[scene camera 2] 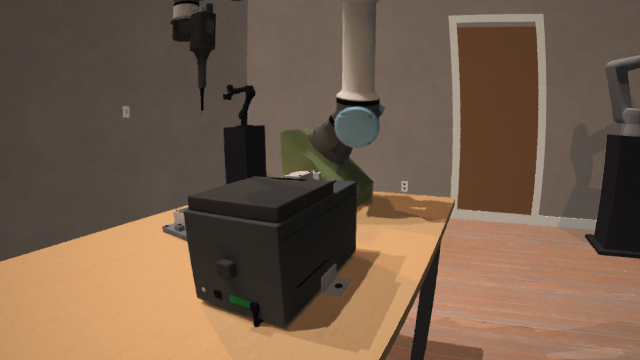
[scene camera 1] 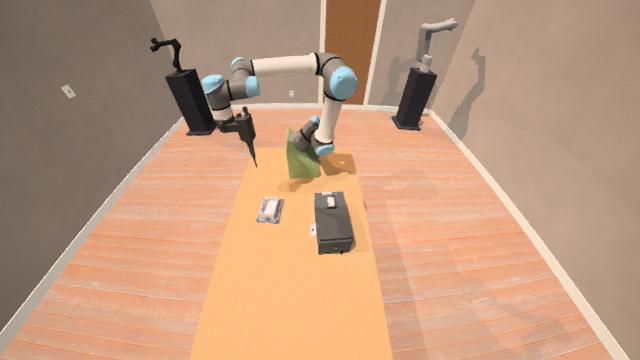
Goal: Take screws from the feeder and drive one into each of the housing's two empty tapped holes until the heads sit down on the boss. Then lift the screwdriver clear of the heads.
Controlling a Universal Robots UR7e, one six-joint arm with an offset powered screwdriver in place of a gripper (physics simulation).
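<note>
My screwdriver (scene camera 1: 257, 166) (scene camera 2: 202, 110) points straight down and hangs high above the table, on the housing's side and away from the feeder. Its thin bit touches nothing below. Whether a screw sits on the tip is too small to tell. The feeder (scene camera 1: 334, 222) (scene camera 2: 235, 250) is a dark box with a pale pick-up part at its far end. The housing (scene camera 1: 264, 220) (scene camera 2: 172, 229) is a small grey plate with a whitish raised block, lying left of the feeder in the scene camera 1 view. In the scene camera 2 view the feeder hides most of it. Its holes cannot be made out.
The table (scene camera 1: 295, 300) (scene camera 2: 100, 295) carries the feeder, the housing and the green arm mount (scene camera 1: 300, 165) (scene camera 2: 295, 150) at its far end. Metal brackets (scene camera 1: 313, 230) (scene camera 2: 336, 286) stick out at the feeder's sides. Two dark pedestals with small arms stand on the floor beyond.
</note>
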